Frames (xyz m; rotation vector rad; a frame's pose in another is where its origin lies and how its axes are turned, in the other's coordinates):
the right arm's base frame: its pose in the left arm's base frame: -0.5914 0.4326 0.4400 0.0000 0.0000 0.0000
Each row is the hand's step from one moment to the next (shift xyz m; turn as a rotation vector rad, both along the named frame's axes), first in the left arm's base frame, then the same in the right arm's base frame.
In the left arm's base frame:
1: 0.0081 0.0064 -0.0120 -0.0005 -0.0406 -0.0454
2: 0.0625 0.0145 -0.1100 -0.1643 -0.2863 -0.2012
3: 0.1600 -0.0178 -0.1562 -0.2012 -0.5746 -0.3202
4: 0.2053 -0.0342 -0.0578 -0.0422 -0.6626 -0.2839
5: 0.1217 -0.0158 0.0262 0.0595 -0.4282 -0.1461
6: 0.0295 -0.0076 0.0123 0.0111 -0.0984 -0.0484
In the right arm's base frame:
1: 0.0081 0.0064 -0.0120 -0.0005 -0.0406 -0.0454
2: 0.0625 0.0145 -0.1100 -0.1643 -0.2863 -0.2012
3: 0.1600 -0.0178 -0.1562 -0.2012 -0.5746 -0.3202
4: 0.2053 -0.0342 -0.0578 -0.0422 -0.6626 -0.2839
5: 0.1217 -0.0158 0.0262 0.0595 -0.4282 -0.1461
6: 0.0295 -0.0076 0.0123 0.0111 -0.0984 -0.0484

